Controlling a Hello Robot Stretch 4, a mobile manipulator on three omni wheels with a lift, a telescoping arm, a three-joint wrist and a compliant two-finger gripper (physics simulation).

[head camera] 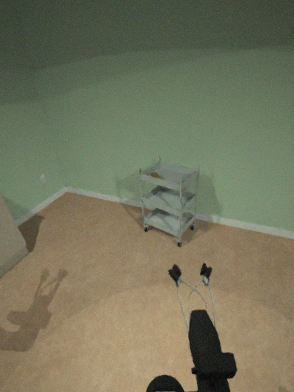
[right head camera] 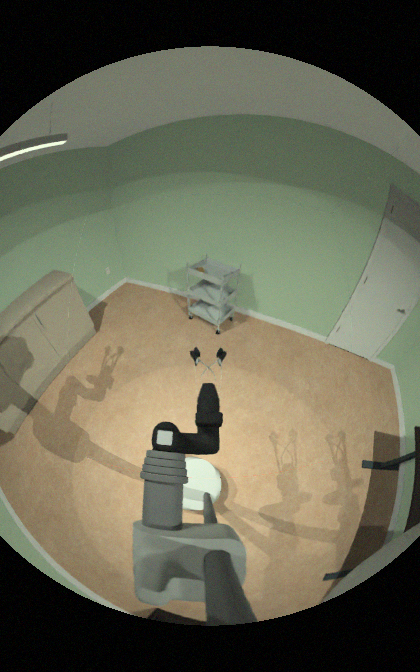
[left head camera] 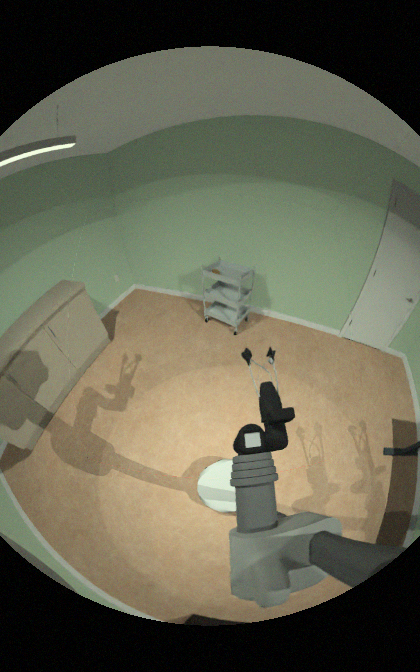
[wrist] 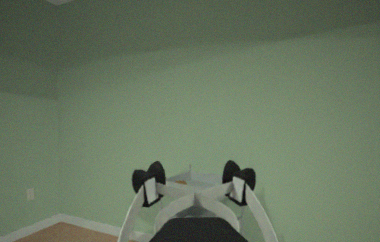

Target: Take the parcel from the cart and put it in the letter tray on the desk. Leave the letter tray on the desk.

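Note:
The parcel, a small orange-brown thing, lies near the left front corner of the top tray of the grey three-tier cart. The cart stands against the green wall. My gripper is open and empty, its fingers pointing towards the cart, well short of it. In the wrist view the fingers hide much of the cart. The letter tray does not show in these views, and I cannot make out a desk top.
A beige cabinet stands on the left. A pale door is on the right. At the right edge, dark legs of a piece of furniture show. My round white base is below the arm.

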